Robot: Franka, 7 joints.
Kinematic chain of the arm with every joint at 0, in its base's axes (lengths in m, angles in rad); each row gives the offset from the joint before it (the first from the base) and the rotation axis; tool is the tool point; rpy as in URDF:
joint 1: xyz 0 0 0.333 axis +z
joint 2: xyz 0 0 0 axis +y
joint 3: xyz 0 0 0.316 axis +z
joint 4: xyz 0.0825 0 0 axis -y
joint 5: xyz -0.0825 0 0.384 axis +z
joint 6: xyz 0 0 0 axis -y
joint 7: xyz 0.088 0 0 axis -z
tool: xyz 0 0 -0.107 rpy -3.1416 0 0
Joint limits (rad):
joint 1: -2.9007..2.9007
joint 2: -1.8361..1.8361
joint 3: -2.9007..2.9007
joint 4: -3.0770..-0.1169
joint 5: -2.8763..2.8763
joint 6: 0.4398..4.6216
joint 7: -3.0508..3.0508
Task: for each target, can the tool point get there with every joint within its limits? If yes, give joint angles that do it. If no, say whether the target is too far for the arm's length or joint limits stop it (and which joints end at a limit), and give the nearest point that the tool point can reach.
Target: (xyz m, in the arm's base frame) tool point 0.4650 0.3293 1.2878
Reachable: no: too far | nearest point 0.3588 0.2541 1.0697 | short by 0.254 m
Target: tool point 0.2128 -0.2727 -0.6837
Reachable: no: too far | nearest point 0.1982 -0.2540 -0.3594 | short by 0.325 m
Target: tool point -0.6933 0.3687 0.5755
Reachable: yes | joints -1.1138 -1.0265 -1.8062 -1.0005 -1.8743 2.3642 1.5183
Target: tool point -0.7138 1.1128 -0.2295
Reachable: no: too far | nearest point -0.4262 0.6645 -0.0029 | short by 0.579 m
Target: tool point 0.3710 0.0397 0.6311
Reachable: yes | joints 0.5316 -0.5549 -0.5064 -2.5717 -0.6447 3.8374 2.4925
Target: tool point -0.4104 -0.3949 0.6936
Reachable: yes | joints -0.8305 -0.2778 -1.5033 -1.5951 1.0388 1.7810 1.1068
